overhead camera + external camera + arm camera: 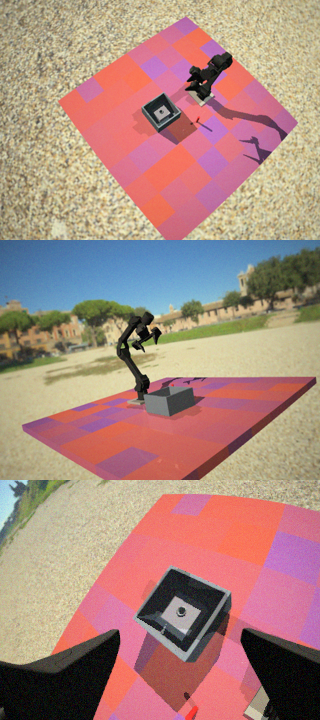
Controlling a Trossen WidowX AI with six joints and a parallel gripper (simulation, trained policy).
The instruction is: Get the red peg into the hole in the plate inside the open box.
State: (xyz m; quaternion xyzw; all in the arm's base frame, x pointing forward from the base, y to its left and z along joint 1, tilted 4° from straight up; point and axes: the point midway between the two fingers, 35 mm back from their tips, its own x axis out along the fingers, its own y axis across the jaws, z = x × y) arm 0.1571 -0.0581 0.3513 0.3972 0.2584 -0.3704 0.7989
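The red peg is 15 cm to the left of my gripper tip and 30 cm below it. Also, from my gripper tip: grey box (13 cm ahead, 7 cm to the right, 31 cm below).
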